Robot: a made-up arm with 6 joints.
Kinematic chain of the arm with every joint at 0, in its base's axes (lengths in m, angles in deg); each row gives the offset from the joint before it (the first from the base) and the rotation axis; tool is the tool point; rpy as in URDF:
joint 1: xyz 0 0 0.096 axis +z
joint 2: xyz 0 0 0 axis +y
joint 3: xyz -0.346 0 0.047 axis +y
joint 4: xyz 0.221 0 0.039 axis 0.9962 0 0.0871
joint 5: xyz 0 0 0 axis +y
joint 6: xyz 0.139 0 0.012 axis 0.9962 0 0.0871
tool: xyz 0 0 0 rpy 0 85 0
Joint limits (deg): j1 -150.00..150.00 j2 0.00..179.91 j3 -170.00..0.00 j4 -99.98..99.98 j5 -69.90..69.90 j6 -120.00..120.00
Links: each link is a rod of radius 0.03 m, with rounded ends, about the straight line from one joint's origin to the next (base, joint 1, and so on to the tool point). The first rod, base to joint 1, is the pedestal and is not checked.
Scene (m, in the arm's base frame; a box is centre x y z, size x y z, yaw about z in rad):
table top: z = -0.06
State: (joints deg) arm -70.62 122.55 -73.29 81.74 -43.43 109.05
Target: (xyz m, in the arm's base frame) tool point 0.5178 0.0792 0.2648
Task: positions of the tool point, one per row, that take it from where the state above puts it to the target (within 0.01 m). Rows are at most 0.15 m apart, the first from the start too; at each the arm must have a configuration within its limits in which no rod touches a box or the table.
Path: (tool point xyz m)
1: 0.1977 -0.4580 0.1749
2: 0.3144 -0.3962 0.1912
3: 0.4116 -0.3044 0.2084
4: 0.4813 -0.1888 0.2265
5: 0.5178 -0.0577 0.2454
6: 0.5178 0.0792 0.2648

